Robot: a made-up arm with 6 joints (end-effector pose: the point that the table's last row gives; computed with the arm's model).
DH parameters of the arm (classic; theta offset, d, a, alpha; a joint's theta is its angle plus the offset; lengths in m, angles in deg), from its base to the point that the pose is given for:
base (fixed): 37.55 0 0.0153 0
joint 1: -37.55 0.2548 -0.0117 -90
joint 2: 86.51 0 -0.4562 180
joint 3: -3.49 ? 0.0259 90
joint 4: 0 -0.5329 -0.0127 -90
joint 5: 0 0.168 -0.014 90
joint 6: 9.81 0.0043 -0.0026 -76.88
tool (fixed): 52.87 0.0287 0 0
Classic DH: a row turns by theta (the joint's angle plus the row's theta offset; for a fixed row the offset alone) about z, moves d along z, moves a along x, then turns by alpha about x.
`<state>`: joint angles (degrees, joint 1 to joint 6).
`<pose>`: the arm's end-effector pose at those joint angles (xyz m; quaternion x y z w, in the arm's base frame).
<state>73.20 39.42 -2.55 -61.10 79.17 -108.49</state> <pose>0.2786 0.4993 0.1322 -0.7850 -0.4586 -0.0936 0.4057</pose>
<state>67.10 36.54 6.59 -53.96 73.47 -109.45</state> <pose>0.3759 0.5368 0.2265 -0.7388 -0.4855 -0.1567 0.4402</pose>
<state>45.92 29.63 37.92 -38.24 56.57 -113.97</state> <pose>0.6423 0.4304 0.6131 -0.6221 -0.5176 -0.3978 0.4321</pose>
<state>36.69 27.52 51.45 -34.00 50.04 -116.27</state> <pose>0.6831 0.3023 0.7790 -0.5841 -0.5157 -0.4948 0.3848</pose>
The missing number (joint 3, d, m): 0.0336
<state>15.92 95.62 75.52 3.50 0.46 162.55</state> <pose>0.9611 0.1016 0.0682 -0.6032 -0.2547 0.0544 0.7539</pose>
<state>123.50 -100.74 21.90 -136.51 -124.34 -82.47</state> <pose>0.2775 -0.5304 0.6797 -0.6370 0.4128 0.4990 0.4182</pose>
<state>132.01 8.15 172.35 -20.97 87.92 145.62</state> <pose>0.4335 -0.2094 0.9193 -0.7120 -0.3262 0.6197 0.0500</pose>
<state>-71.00 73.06 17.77 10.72 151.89 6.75</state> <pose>0.0305 -0.7408 -0.0244 0.2757 -0.7082 -0.0926 0.6434</pose>
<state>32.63 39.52 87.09 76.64 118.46 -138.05</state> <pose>0.4945 0.2453 1.1111 -0.0426 0.6286 0.5642 0.5336</pose>
